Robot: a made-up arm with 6 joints.
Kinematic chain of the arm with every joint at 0, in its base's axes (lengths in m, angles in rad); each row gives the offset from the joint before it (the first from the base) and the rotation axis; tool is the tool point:
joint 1: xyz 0 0 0.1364 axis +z
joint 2: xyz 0 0.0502 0 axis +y
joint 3: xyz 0 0 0.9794 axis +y
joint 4: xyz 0 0 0.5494 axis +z
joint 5: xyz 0 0 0 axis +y
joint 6: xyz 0 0 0.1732 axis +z
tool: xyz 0 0 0
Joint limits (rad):
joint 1: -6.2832..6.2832
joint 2: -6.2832..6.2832
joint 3: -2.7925..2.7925
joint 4: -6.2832..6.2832
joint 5: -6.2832..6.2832
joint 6: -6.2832..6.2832
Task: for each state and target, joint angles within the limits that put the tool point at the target. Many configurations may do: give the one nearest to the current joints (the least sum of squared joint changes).
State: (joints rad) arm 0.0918 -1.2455 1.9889 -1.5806 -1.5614 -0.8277
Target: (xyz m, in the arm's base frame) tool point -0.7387 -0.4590 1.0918
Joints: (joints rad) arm 0.8077 -1.1778 1.3444 -1.3658 -1.3773 -0.8277
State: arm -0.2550 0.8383 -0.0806 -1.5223 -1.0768 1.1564
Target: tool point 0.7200 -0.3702 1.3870
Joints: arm -0.7460 0.8106 -0.6251 -1.3518 -1.4003 1.1564
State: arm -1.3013 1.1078 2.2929 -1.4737 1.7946 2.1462
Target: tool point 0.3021 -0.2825 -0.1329
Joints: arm -0.4940 1.6995 2.6529 -1.1651 1.3618 2.1462
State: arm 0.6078 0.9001 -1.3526 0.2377 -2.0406 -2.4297
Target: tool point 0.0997 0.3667 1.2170
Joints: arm 1.1722 0.7902 -1.1551 -0.0015 -1.9861 -2.4297
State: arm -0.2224 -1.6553 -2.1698 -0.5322 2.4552 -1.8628
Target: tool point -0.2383 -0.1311 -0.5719
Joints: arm 0.3263 -2.3078 -2.5179 -0.7680 2.1898 -1.8628
